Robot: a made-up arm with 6 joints. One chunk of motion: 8 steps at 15 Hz.
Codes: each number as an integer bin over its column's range. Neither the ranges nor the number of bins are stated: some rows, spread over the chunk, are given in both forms.
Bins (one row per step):
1: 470 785 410 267 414 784
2: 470 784 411 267 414 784
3: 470 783 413 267 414 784
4: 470 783 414 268 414 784
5: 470 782 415 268 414 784
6: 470 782 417 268 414 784
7: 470 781 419 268 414 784
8: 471 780 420 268 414 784
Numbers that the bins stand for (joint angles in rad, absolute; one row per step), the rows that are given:
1: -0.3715 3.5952 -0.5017 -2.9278 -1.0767 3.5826
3: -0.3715 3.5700 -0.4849 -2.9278 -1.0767 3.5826
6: -0.3715 3.5574 -0.4625 -2.9152 -1.0767 3.5826
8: -0.3589 3.5322 -0.4456 -2.9152 -1.0767 3.5826
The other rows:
2: -0.3715 3.5826 -0.4961 -2.9278 -1.0767 3.5826
4: -0.3715 3.5700 -0.4793 -2.9152 -1.0767 3.5826
5: -0.3715 3.5574 -0.4737 -2.9152 -1.0767 3.5826
7: -0.3715 3.5448 -0.4513 -2.9152 -1.0767 3.5826

